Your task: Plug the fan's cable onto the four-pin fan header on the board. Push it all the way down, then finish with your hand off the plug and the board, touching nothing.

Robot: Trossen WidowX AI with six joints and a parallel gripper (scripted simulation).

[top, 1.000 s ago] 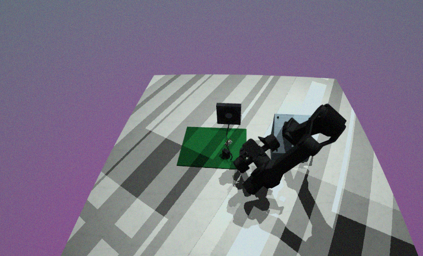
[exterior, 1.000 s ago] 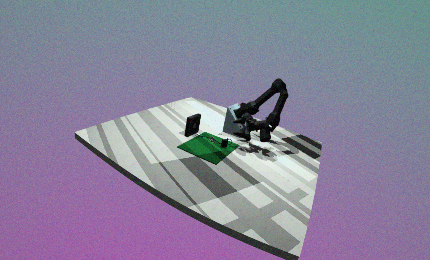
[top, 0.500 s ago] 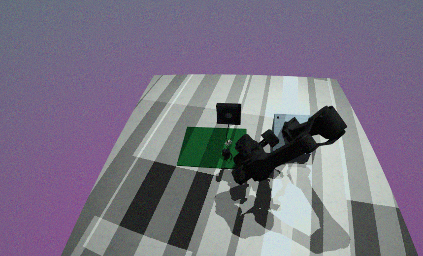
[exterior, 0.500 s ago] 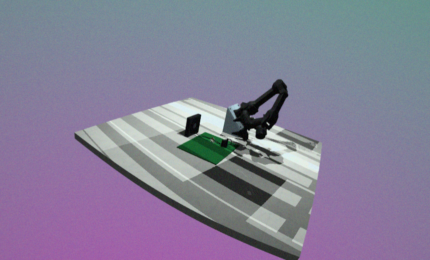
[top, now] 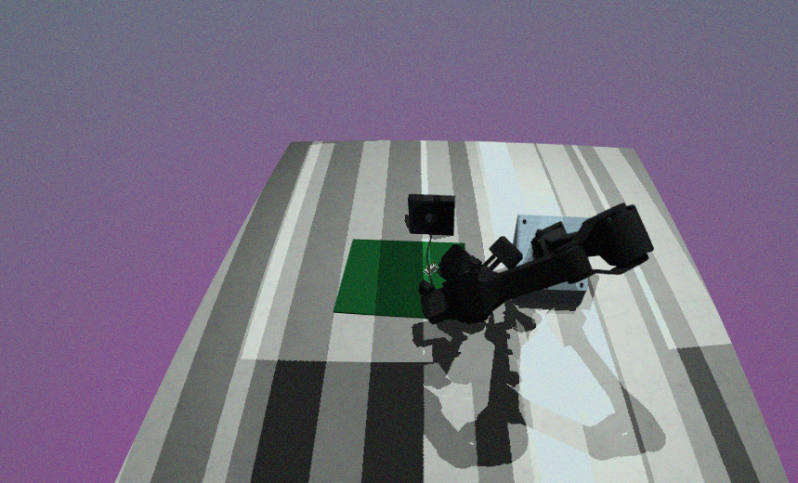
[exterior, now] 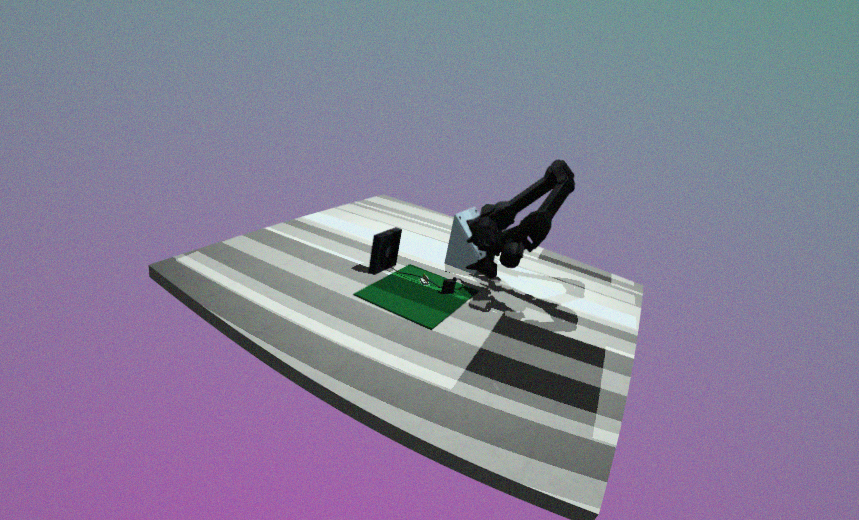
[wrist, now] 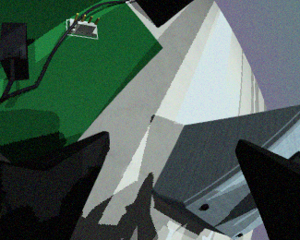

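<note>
Now: the black plug 120 mm ahead of my gripper tip, 20 mm to the left of it and 60 mm below it. The rest, counted from my gripper tip: green board: 190 mm ahead, 30 mm to the right, 100 mm below; black square fan: 150 mm ahead, 190 mm to the right, 30 mm below; pale header: 130 mm ahead, 60 mm to the right, 90 mm below.
</note>
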